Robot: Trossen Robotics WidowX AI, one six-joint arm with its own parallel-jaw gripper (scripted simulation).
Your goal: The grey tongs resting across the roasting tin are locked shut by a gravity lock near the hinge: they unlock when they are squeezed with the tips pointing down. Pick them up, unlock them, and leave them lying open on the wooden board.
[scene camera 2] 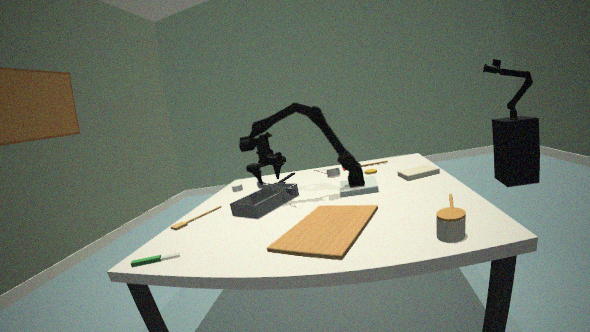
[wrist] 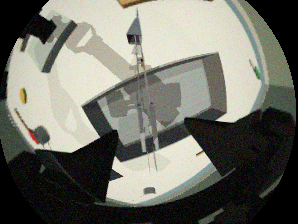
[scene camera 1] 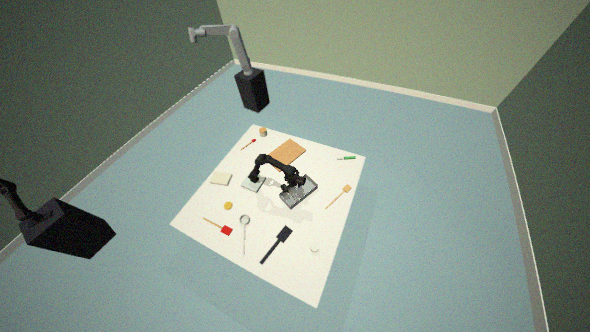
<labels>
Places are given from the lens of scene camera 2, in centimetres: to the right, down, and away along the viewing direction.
wooden board (scene camera 2: 329,231): 10, 20, 85
roasting tin (scene camera 2: 254,206): -16, 16, 112
The marked spots on the wooden board and the roasting tin are 38 cm apart.
</labels>
